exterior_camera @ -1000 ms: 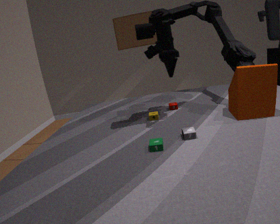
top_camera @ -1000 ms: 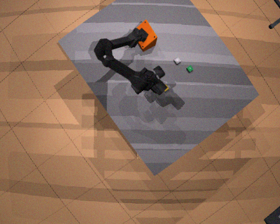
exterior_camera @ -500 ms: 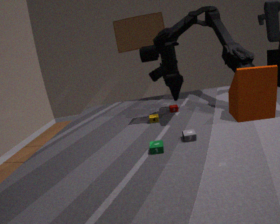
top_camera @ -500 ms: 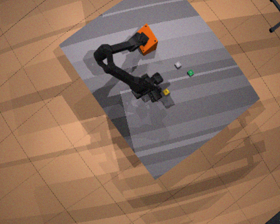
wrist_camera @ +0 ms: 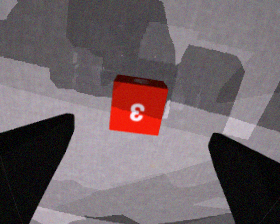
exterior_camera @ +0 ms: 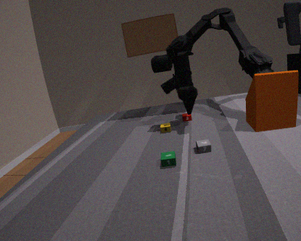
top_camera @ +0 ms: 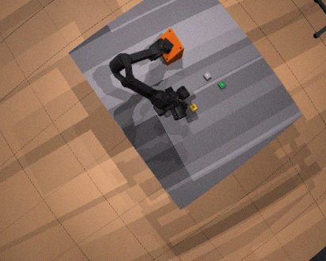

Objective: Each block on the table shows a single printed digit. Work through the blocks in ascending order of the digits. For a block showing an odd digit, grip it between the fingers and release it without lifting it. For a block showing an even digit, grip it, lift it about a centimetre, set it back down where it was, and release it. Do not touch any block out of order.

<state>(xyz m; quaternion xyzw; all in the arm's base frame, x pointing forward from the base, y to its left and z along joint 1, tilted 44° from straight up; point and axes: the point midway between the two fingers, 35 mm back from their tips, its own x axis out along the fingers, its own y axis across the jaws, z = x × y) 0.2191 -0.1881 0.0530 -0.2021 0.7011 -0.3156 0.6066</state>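
Right now my gripper tip is 2 cm above the red block and 1 cm short of it. Also, from my gripper tip: grey block 25 cm to the left, 2 cm below, 2 cm ahead; yellow block 9 cm ahead, 8 cm to the left, 2 cm below; green block 28 cm to the left, 11 cm ahead, 2 cm below.
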